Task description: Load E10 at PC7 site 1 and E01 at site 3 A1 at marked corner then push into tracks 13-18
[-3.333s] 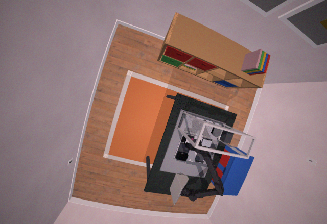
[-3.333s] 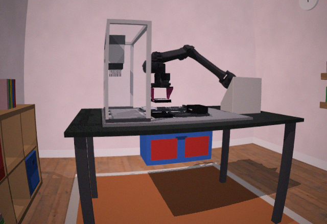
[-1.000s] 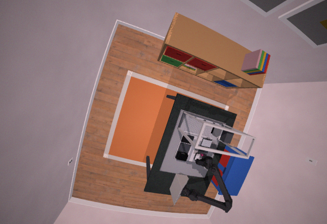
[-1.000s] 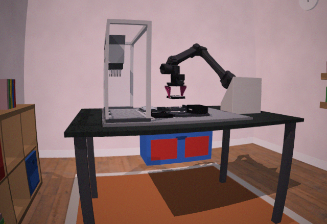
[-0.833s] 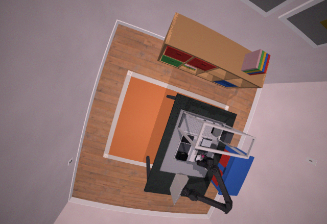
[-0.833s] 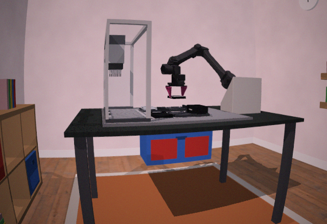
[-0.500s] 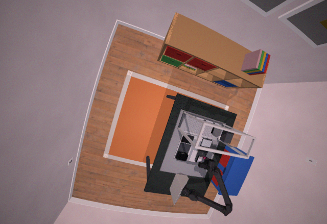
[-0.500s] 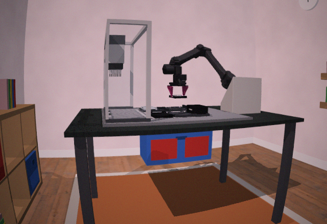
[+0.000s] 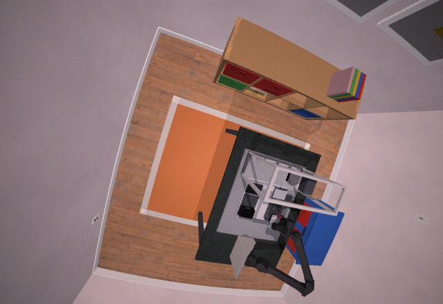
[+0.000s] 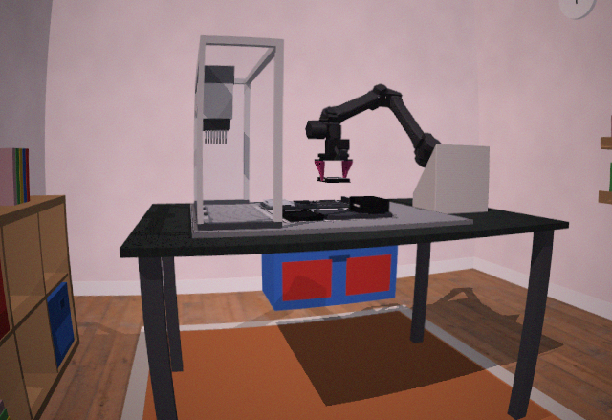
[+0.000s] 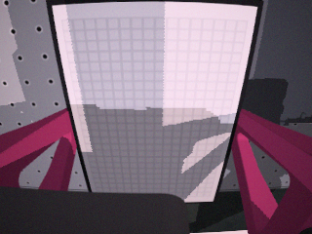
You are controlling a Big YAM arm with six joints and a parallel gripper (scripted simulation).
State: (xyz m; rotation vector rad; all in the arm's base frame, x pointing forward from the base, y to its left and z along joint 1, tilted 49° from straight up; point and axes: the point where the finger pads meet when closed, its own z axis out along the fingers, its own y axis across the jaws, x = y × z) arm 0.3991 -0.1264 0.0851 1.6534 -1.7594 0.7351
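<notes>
Right now my hand is 10 cm short of the plate carrier PC7 and 8 cm above it. Also, from my hand: 384-well plate E10: right at my hand; dark nest: 20 cm ahead, 26 cm to the left, 9 cm below; white 96-well plate E01: 21 cm ahead, 8 cm below.
</notes>
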